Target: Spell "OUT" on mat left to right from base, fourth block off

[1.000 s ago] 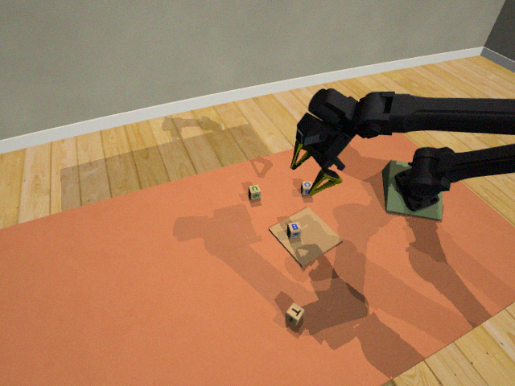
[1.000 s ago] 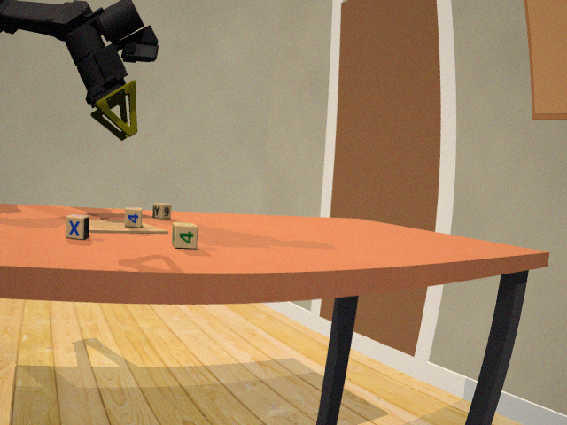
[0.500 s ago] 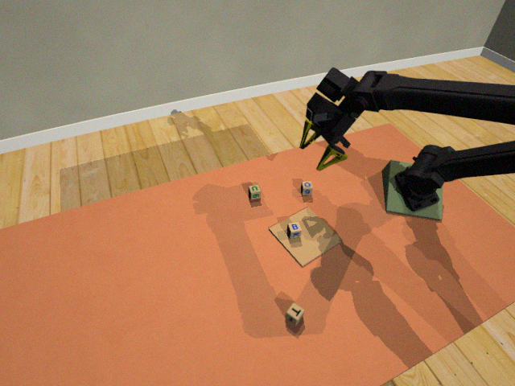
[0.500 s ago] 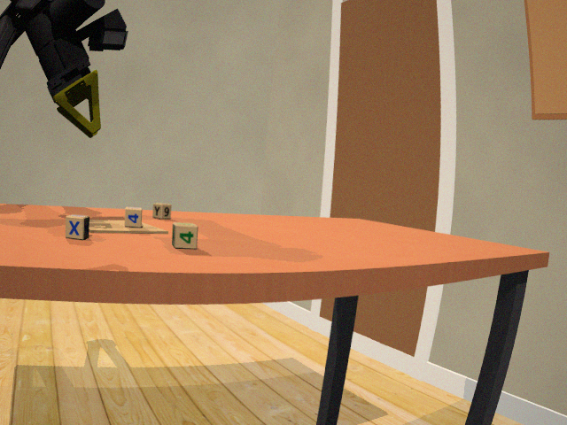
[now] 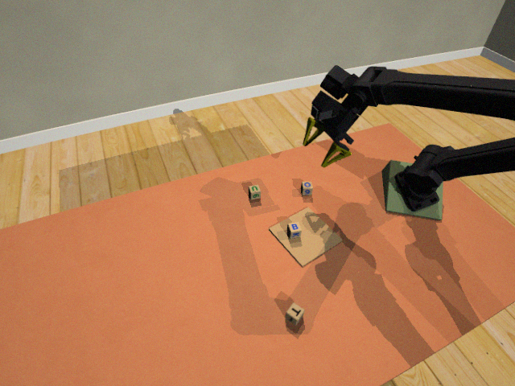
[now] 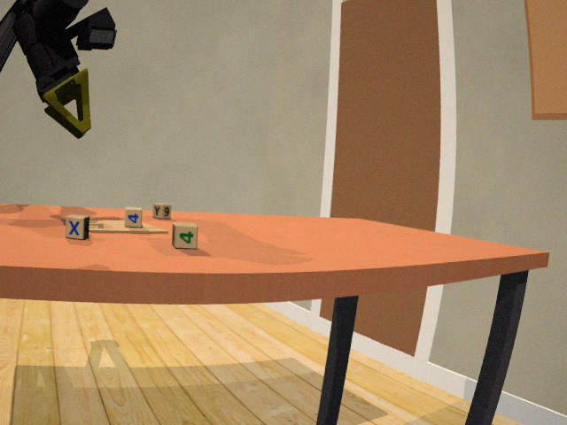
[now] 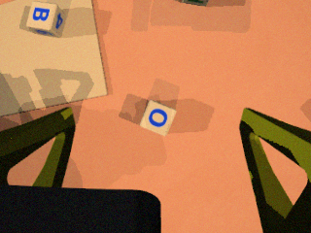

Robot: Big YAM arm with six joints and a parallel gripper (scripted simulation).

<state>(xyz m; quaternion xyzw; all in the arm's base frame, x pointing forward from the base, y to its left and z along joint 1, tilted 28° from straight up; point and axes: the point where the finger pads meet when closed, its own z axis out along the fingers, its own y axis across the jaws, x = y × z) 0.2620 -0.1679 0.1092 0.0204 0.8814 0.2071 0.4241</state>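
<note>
Now: hand 140 mm to the right of the wooden block, 130 mm above it and 100 mm short of it. Round my hand: O block (130 mm below); then tan mat (150 mm to the left, 150 mm below, 70 mm ahead).
</note>
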